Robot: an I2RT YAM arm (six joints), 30 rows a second.
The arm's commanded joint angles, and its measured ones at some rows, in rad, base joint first. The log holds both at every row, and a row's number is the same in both.
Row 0, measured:
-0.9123 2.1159 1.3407 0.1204 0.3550 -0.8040
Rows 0 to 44, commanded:
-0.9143 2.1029 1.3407 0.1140 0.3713 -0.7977
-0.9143 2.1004 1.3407 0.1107 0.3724 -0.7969
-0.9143 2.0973 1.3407 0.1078 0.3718 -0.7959
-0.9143 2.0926 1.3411 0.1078 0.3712 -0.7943
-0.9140 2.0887 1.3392 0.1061 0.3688 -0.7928
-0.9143 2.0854 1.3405 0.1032 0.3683 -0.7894
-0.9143 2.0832 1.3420 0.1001 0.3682 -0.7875
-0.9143 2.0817 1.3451 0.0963 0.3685 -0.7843
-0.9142 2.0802 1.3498 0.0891 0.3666 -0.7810
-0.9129 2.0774 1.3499 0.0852 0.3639 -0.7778
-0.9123 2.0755 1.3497 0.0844 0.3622 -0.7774
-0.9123 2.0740 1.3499 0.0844 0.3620 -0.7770
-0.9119 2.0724 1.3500 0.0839 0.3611 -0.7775
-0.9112 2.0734 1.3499 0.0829 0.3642 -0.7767
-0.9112 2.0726 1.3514 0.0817 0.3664 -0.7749
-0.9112 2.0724 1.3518 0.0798 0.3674 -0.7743
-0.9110 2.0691 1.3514 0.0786 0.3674 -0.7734
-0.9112 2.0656 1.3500 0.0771 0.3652 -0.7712
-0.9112 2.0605 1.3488 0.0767 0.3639 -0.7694
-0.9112 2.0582 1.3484 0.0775 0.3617 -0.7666
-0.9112 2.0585 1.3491 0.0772 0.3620 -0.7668
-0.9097 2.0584 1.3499 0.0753 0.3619 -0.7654
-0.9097 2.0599 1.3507 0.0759 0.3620 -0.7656
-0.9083 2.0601 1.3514 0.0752 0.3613 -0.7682
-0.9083 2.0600 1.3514 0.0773 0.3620 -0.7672
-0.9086 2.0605 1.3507 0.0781 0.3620 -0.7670
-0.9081 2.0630 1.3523 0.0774 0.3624 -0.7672
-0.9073 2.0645 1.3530 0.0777 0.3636 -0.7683
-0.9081 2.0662 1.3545 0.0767 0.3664 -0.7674
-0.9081 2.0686 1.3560 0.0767 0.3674 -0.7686
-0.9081 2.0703 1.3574 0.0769 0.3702 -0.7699
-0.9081 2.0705 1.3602 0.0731 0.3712 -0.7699
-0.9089 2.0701 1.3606 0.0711 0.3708 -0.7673
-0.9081 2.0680 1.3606 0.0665 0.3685 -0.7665
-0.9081 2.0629 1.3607 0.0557 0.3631 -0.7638
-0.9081 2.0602 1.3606 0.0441 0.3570 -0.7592
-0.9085 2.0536 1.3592 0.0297 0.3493 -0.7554
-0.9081 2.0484 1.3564 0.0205 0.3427 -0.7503
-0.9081 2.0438 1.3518 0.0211 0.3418 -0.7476
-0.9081 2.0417 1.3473 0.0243 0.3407 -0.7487
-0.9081 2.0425 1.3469 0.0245 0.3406 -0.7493
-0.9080 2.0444 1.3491 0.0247 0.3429 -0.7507
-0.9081 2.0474 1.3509 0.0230 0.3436 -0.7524
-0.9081 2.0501 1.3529 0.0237 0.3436 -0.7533
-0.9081 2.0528 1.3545 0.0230 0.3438 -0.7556
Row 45, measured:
-0.9104 2.0514 1.3502 0.0349 0.3504 -0.7658
